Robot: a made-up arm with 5 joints.
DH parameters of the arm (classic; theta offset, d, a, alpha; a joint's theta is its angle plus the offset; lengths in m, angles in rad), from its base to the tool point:
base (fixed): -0.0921 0 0.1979 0
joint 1: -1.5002 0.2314 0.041 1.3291
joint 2: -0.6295 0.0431 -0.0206 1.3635
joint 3: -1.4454 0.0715 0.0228 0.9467
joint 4: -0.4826 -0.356 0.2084 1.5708
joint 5: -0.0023 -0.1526 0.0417 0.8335
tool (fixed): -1.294 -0.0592 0 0
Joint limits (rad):
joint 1: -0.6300..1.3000
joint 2: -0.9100..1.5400
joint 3: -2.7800..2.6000
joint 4: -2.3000..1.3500
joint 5: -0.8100..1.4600
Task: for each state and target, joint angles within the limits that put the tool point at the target. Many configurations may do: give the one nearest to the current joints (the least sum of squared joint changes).
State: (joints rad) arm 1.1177 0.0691 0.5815 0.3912 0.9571
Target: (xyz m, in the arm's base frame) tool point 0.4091 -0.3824 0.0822
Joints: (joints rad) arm 1.0567 0.1583 0.7231 0.4471 0.9643
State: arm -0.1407 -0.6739 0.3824 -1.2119 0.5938
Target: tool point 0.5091 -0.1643 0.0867
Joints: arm 0.5043 -0.6673 0.0253 -0.8908 0.4411
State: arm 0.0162 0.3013 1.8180 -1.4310 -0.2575
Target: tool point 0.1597 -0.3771 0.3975
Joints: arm -0.0580 -0.1773 1.4215 -1.4364 0.3906
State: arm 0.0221 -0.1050 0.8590 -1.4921 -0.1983
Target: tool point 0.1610 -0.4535 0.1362
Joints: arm -0.0513 -0.4964 0.9686 -0.9816 -0.4802
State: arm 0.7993 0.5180 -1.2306 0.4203 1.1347
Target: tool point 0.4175 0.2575 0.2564
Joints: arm 0.4989 0.1297 -1.3754 -0.1750 1.1252
